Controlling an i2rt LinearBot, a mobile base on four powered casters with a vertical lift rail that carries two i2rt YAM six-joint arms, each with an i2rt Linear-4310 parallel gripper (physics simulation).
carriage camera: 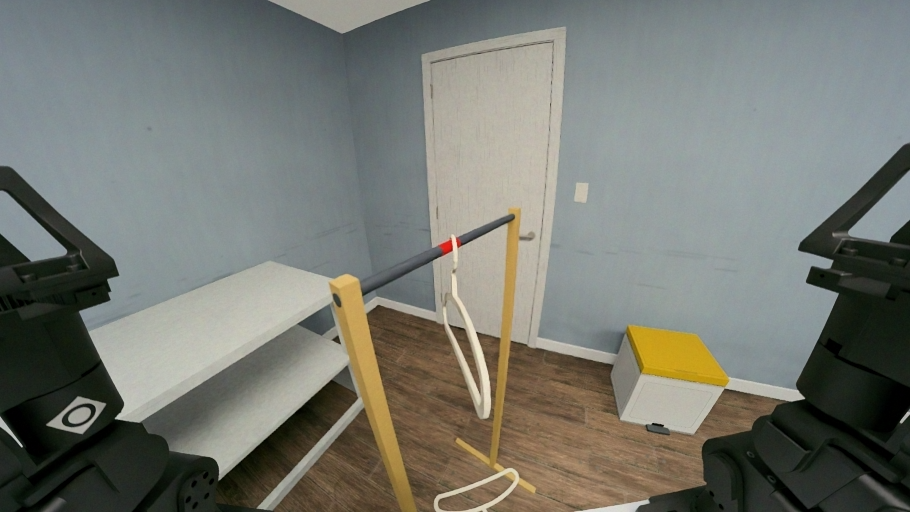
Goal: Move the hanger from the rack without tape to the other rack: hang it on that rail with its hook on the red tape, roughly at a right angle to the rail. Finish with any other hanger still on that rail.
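Places are measured from the left arm's base along level axes (x left, y back, z up), in metres.
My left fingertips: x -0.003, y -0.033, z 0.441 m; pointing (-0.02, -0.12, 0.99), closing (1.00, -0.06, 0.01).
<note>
Ahead of a thing's pixels: the offset from my left fingertips to its top centre. "*": to the spot under its first point. Level surfaces: height alone.
The taped rack point(375, 382) has two wooden posts and a dark rail point(404, 265) with a red tape band {* dx -0.307, dy -0.275, dz -0.163 m} point(445, 247) near its middle. A white hanger {dx -0.320, dy -0.276, dz -0.152 m} point(474, 340) hangs from it, its hook over the right part of the tape, its body seen narrowly and apparently crosswise to the rail. Another white hanger {dx -0.419, dy -0.339, dz -1.402 m} point(467, 490), cut off by the bottom edge, appears to lie on the floor by the rack's far foot. The rack without tape does not show. My left gripper point(82, 254) and right gripper point(833, 245) are open at the picture's sides, well away from both hangers, fingertips outside the picture.
A white table {dz -0.571 m} point(222, 305) with a lower shelf stands at the left, behind the near post. A white box with a yellow lid {dx -1.520, dy -0.765, dz -0.982 m} point(674, 353) stands on the floor at the right. A closed door point(490, 140) is in the far wall. A pale edge shows at the bottom right.
</note>
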